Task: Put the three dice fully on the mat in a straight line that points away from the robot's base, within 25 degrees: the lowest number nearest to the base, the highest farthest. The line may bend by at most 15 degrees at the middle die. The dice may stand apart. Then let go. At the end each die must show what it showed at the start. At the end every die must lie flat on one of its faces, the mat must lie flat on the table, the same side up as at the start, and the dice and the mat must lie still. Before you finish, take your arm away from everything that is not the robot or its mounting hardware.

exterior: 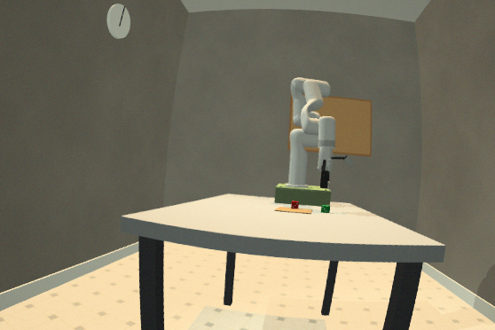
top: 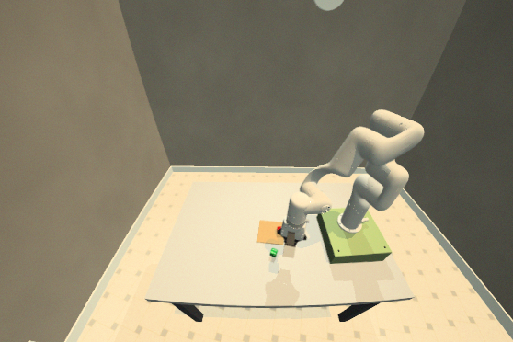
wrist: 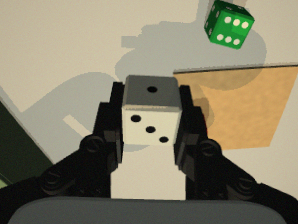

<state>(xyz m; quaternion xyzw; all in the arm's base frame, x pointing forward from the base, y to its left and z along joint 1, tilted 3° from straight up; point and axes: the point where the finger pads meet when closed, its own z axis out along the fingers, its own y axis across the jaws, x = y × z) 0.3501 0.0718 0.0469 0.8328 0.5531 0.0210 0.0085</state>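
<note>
Right now the mat is 60 mm ahead of my hand, 130 mm to the right of it and 120 mm below it. From my hand the other things lie so: red die 10 mm ahead, 120 mm to the right, 100 mm below; green die 70 mm ahead, 100 mm below; white die 10 mm below.
</note>
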